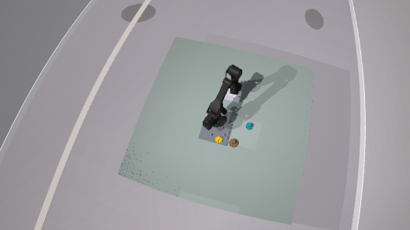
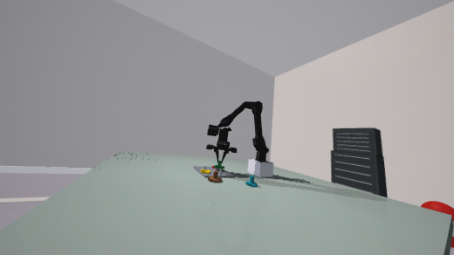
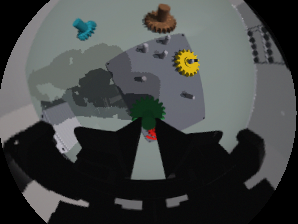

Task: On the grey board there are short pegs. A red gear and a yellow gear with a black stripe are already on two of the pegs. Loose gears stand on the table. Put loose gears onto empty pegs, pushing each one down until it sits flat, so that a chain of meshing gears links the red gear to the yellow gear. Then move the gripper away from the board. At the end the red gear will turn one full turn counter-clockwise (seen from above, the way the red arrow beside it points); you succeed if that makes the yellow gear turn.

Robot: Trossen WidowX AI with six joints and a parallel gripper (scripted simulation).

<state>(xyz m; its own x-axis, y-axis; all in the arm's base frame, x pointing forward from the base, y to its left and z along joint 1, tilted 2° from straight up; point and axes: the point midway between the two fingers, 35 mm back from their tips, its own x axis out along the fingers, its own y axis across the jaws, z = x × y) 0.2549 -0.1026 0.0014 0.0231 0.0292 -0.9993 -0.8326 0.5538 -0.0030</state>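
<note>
My gripper tip is now 5 cm to the left of the red gear and 3 cm above it. Also, from my gripper tip: brown gear: 16 cm to the left, 12 cm ahead, 3 cm below; then yellow gear: 12 cm ahead, 5 cm to the left, 3 cm below; then green gear: 1 cm below.
</note>
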